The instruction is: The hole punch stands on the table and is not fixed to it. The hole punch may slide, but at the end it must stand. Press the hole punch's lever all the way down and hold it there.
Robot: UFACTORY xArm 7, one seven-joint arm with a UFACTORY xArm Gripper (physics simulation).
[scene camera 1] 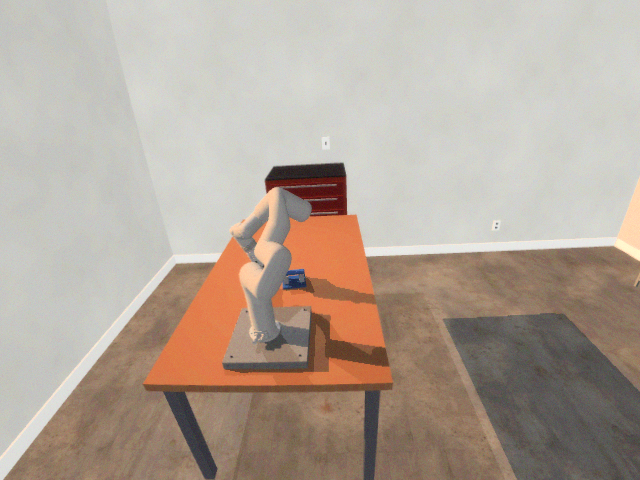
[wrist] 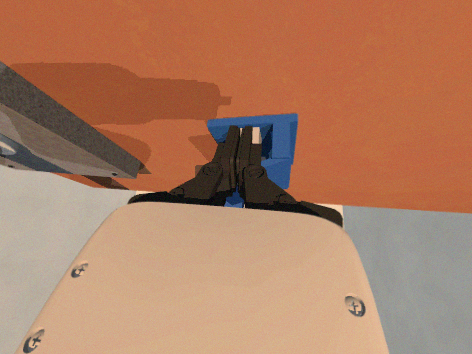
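Seen in the pictures: gripper, fingertip midpoint: (wrist: 241, 142); arm's base at its link origin: (scene camera 1: 265, 331).
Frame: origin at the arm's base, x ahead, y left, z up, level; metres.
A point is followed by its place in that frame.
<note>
The blue hole punch (scene camera 1: 294, 284) @(z -0.024, x 0.372, y -0.044 m) (wrist: 285, 140) @(z -0.001, x 0.427, y 0.033 m) stands on the orange table, just beyond the arm's base in the scene view. Its frame and a small light part beside the fingertips show in the wrist view. The fingers cover much of the punch there, so how far its lever is down cannot be told. My gripper (wrist: 241, 142) @(z 0.031, x 0.382, y 0.079 m) is shut and empty, with its fingertips over the left part of the punch in the wrist view. Whether they touch it is unclear. In the scene view the arm hides the fingertips.
The orange table (scene camera 1: 330, 248) @(z -0.036, x 0.790, y -0.186 m) carries the arm's grey base plate (scene camera 1: 289, 353) @(z -0.001, x -0.110, y -0.125 m) (wrist: 65, 110) @(z -0.033, x 0.153, y 0.008 m), which lies to the left of the punch in the wrist view. A red drawer cabinet (scene camera 1: 338, 192) stands beyond the table's far edge. Shadows of the arm fall on the table.
</note>
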